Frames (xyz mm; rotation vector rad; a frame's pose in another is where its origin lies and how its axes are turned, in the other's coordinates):
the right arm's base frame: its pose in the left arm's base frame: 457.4 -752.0 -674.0 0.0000 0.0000 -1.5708
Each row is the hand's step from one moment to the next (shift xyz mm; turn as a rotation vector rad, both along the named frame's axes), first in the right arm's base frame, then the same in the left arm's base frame.
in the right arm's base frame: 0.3 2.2 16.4 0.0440 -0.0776 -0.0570
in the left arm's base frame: 2.2 -0.3 16.4 -0.0776 -0.0440 -0.0570
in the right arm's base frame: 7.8 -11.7 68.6 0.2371 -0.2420 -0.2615
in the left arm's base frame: -11.7 -7.8 68.6 -0.2420 -0.2371 -0.2615
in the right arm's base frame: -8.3 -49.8 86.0 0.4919 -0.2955 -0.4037
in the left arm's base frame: -49.8 8.3 86.0 -0.2955 -0.4919 -0.4037
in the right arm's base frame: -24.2 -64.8 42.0 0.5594 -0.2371 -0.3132
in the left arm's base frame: -64.8 24.2 42.0 -0.2371 -0.5594 -0.3132
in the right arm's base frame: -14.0 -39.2 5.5 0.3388 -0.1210 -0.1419
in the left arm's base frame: -39.2 14.0 5.5 -0.1210 -0.3388 -0.1419
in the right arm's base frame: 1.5 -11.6 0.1 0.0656 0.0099 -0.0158
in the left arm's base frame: -11.6 -1.5 0.1 0.0099 -0.0656 -0.0158
